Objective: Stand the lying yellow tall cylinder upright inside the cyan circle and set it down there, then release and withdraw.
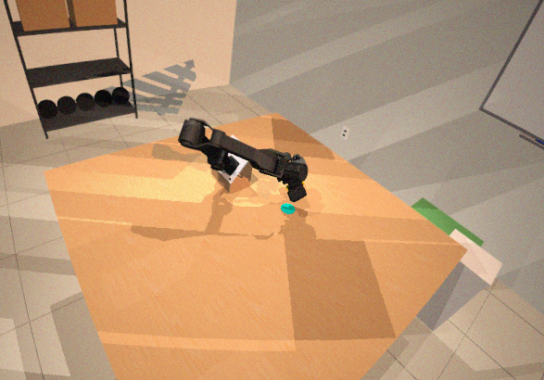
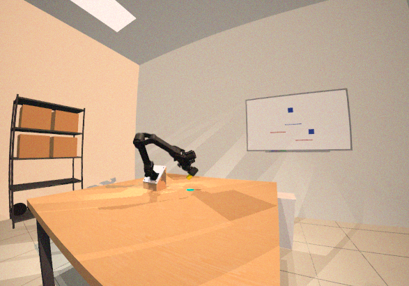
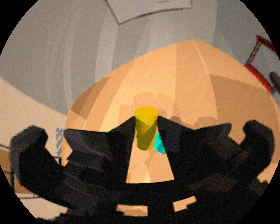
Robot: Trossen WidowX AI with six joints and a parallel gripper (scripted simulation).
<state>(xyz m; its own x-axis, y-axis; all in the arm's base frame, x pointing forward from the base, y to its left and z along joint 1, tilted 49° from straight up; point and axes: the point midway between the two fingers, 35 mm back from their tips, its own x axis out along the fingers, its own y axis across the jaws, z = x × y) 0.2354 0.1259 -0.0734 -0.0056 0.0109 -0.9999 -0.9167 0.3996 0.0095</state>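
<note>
My gripper tip is now 120 mm above the cyan circle, 30 mm to the left of it and 10 mm short of it. From my gripper tip the other things lie so: yellow cylinder (20 mm below, 10 mm to the right, 10 mm behind).
</note>
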